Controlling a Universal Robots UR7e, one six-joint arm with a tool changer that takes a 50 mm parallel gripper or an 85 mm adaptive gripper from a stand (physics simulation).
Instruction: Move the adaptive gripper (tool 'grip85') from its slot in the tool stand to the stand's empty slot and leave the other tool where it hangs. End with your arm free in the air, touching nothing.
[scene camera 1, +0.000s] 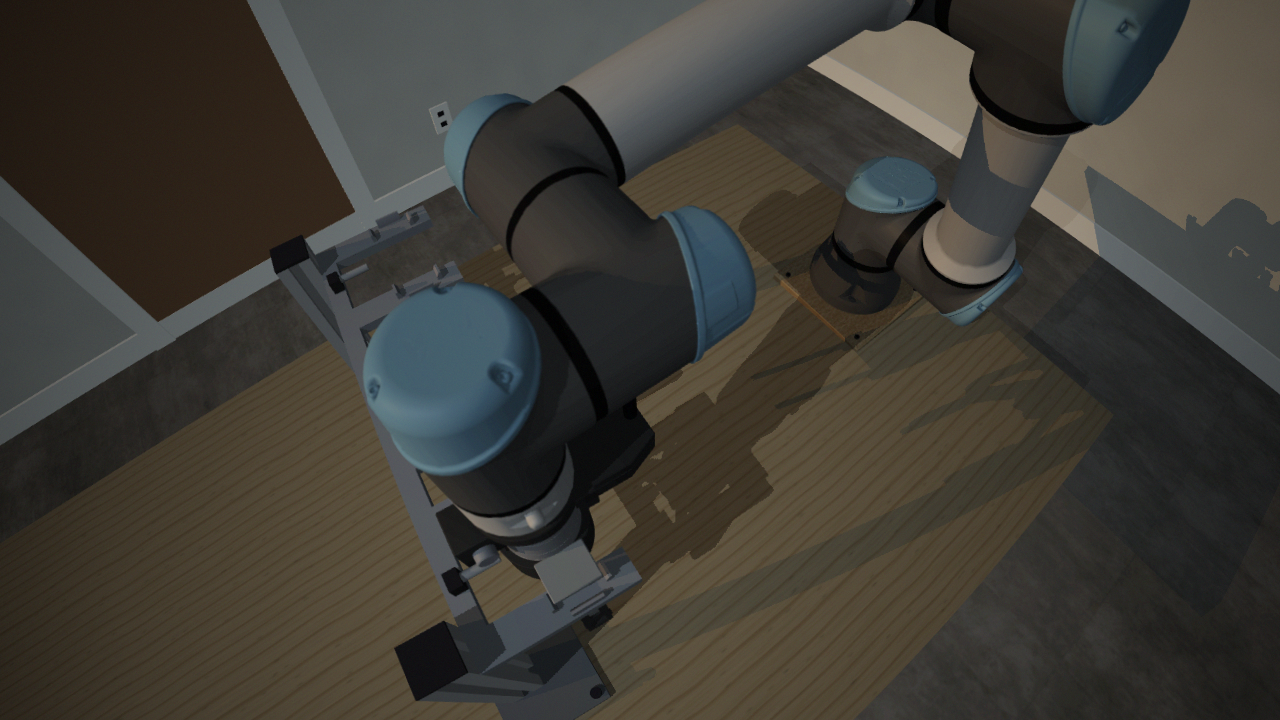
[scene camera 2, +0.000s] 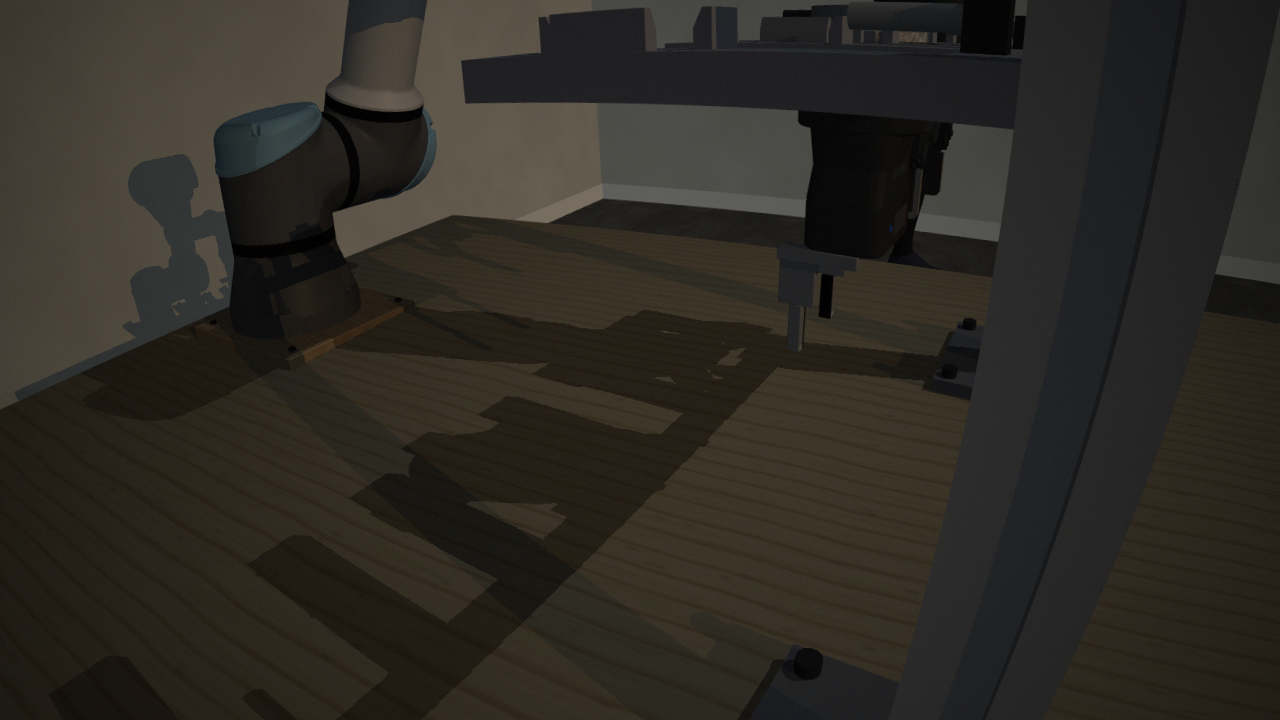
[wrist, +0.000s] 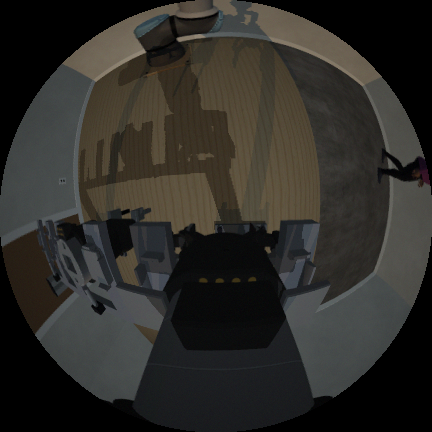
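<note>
A parallel gripper (scene camera 2: 857, 204) is visible to me, and the wrist view gives the parallel gripper (wrist: 81, 264) as well. I also see an adaptive gripper (wrist: 221, 256).
</note>
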